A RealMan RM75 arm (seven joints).
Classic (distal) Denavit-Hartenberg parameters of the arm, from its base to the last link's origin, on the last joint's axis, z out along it. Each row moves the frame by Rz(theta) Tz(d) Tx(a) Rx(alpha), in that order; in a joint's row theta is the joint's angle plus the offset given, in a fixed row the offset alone. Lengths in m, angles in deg.
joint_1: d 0.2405  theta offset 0  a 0  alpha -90
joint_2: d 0  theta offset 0  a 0  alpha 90
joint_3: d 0.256  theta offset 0  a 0  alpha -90
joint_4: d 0  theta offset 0  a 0  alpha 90
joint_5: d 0.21  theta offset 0  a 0  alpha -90
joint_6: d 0  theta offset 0  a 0  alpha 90
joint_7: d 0.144  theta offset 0  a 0  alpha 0
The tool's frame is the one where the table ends.
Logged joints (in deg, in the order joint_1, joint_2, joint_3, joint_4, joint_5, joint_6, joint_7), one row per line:
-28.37 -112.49 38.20 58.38 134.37 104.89 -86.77
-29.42 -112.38 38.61 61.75 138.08 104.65 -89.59
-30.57 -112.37 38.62 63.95 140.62 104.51 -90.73
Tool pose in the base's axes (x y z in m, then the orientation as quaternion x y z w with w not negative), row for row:
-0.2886 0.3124 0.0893 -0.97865 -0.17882 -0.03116 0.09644
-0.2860 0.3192 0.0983 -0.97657 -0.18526 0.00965 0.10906
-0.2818 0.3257 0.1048 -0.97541 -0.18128 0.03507 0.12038
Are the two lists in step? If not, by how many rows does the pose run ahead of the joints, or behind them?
They are in step.
